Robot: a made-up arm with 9 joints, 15 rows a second.
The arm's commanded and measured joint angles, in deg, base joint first. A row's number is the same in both.
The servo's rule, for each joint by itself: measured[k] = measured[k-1] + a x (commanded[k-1-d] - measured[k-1]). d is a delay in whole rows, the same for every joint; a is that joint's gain. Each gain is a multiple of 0.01, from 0.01 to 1. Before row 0 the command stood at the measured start. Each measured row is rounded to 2 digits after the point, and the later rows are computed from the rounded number. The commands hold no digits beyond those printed.
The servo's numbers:
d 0
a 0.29 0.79 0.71 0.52 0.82 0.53 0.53 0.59 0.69
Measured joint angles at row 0: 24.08, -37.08, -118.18, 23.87, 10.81, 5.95, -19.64, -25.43, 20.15
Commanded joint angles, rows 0 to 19: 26.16, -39.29, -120.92, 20.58, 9.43, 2.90, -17.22, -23.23, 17.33; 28.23, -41.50, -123.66, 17.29, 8.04, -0.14, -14.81, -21.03, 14.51; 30.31, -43.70, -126.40, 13.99, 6.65, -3.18, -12.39, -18.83, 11.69; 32.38, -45.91, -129.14, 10.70, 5.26, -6.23, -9.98, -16.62, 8.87; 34.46, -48.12, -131.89, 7.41, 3.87, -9.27, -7.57, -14.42, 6.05; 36.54, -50.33, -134.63, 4.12, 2.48, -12.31, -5.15, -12.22, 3.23; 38.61, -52.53, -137.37, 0.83, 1.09, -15.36, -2.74, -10.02, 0.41; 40.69, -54.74, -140.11, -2.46, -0.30, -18.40, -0.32, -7.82, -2.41; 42.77, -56.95, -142.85, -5.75, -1.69, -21.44, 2.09, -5.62, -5.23; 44.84, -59.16, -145.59, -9.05, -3.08, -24.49, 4.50, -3.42, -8.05; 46.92, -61.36, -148.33, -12.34, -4.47, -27.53, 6.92, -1.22, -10.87; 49.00, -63.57, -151.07, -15.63, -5.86, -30.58, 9.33, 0.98, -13.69; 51.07, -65.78, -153.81, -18.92, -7.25, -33.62, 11.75, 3.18, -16.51; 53.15, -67.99, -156.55, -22.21, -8.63, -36.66, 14.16, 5.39, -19.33; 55.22, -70.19, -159.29, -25.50, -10.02, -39.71, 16.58, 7.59, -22.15; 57.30, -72.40, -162.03, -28.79, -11.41, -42.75, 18.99, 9.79, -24.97; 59.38, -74.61, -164.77, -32.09, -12.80, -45.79, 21.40, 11.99, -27.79; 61.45, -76.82, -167.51, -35.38, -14.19, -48.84, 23.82, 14.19, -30.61; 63.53, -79.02, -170.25, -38.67, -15.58, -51.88, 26.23, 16.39, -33.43; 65.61, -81.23, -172.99, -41.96, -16.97, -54.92, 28.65, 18.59, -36.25
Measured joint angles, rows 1 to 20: 24.68, -38.83, -120.13, 22.16, 9.68, 4.33, -18.36, -24.13, 18.20; 25.71, -40.94, -122.64, 19.63, 8.34, 1.96, -16.48, -22.30, 15.65; 27.04, -43.12, -125.31, 16.70, 6.95, -0.76, -14.31, -20.25, 12.92; 28.59, -45.32, -128.03, 13.58, 5.56, -3.66, -12.02, -18.11, 10.13; 30.29, -47.53, -130.77, 10.37, 4.17, -6.63, -9.66, -15.93, 7.31; 32.10, -49.74, -133.51, 7.12, 2.78, -9.64, -7.27, -13.74, 4.49; 33.99, -51.94, -136.25, 3.85, 1.39, -12.67, -4.87, -11.55, 1.67; 35.93, -54.15, -138.99, 0.57, 0.00, -15.71, -2.46, -9.35, -1.15; 37.91, -56.36, -141.73, -2.72, -1.39, -18.75, -0.05, -7.15, -3.97; 39.92, -58.57, -144.47, -6.01, -2.78, -21.79, 2.36, -4.95, -6.79; 41.95, -60.77, -147.21, -9.30, -4.17, -24.83, 4.78, -2.75, -9.61; 43.99, -62.98, -149.95, -12.59, -5.56, -27.88, 7.19, -0.55, -12.43; 46.04, -65.19, -152.69, -15.88, -6.95, -30.92, 9.61, 1.65, -15.25; 48.10, -67.40, -155.43, -19.17, -8.33, -33.96, 12.02, 3.86, -18.07; 50.16, -69.60, -158.17, -22.46, -9.72, -37.01, 14.44, 6.06, -20.89; 52.23, -71.81, -160.91, -25.75, -11.11, -40.05, 16.85, 8.26, -23.71; 54.30, -74.02, -163.65, -29.05, -12.50, -43.09, 19.26, 10.46, -26.53; 56.37, -76.23, -166.39, -32.34, -13.89, -46.14, 21.68, 12.66, -29.35; 58.45, -78.43, -169.13, -35.63, -15.28, -49.18, 24.09, 14.86, -32.17; 60.53, -80.64, -171.87, -38.92, -16.67, -52.22, 26.51, 17.06, -34.99
